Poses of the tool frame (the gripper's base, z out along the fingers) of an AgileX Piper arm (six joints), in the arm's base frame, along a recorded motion.
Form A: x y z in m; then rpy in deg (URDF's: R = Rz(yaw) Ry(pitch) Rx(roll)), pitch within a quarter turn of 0, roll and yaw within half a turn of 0.
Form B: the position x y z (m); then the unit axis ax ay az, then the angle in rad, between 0 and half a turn. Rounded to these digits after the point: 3 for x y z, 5 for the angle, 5 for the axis.
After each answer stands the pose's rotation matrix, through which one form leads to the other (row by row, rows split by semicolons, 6 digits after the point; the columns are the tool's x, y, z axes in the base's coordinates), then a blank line. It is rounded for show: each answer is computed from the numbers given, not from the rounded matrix.
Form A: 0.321 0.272 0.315 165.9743 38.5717 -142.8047
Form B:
0.321 0.272 0.315 -0.35039 0.90985 0.22227 2.58662
-0.622789 -0.706880 0.335342; -0.472642 0.681481 0.558742; -0.623494 0.189482 -0.758520

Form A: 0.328 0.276 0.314 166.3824 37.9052 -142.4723
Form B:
0.328 0.276 0.314 -0.35153 0.91045 0.21796 2.59629
-0.625746 -0.706733 0.330107; -0.480633 0.682656 0.550431; -0.614357 0.185769 -0.766848

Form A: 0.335 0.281 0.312 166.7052 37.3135 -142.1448
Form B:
0.335 0.281 0.312 -0.35291 0.91074 0.21448 2.60520
-0.627965 -0.707284 0.324668; -0.488069 0.682860 0.543591; -0.606176 0.182895 -0.774016

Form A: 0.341 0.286 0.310 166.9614 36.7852 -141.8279
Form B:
0.341 0.286 0.310 -0.35442 0.91082 0.21166 2.61343
-0.629623 -0.708300 0.319196; -0.494968 0.682396 0.537906; -0.598817 0.180686 -0.780238

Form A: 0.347 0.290 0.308 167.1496 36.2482 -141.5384
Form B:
0.347 0.290 0.308 -0.35587 0.91081 0.20926 2.62208
-0.631481 -0.709384 0.313060; -0.501612 0.681619 0.532711; -0.591284 0.179362 -0.786265

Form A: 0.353 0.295 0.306 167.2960 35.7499 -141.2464
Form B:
0.353 0.295 0.306 -0.35748 0.91063 0.20728 2.63036
-0.632903 -0.710846 0.306809; -0.508024 0.680326 0.528269; -0.584248 0.178477 -0.791707

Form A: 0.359 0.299 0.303 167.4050 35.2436 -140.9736
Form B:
0.359 0.299 0.303 -0.35901 0.91043 0.20551 2.63891
-0.634463 -0.712278 0.300194; -0.514262 0.678928 0.524014; -0.577054 0.178089 -0.797053

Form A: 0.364 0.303 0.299 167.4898 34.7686 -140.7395
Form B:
0.364 0.303 0.299 -0.36032 0.91027 0.20392 2.64695
-0.636039 -0.713466 0.293975; -0.519860 0.677720 0.520040; -0.570263 0.177940 -0.801958

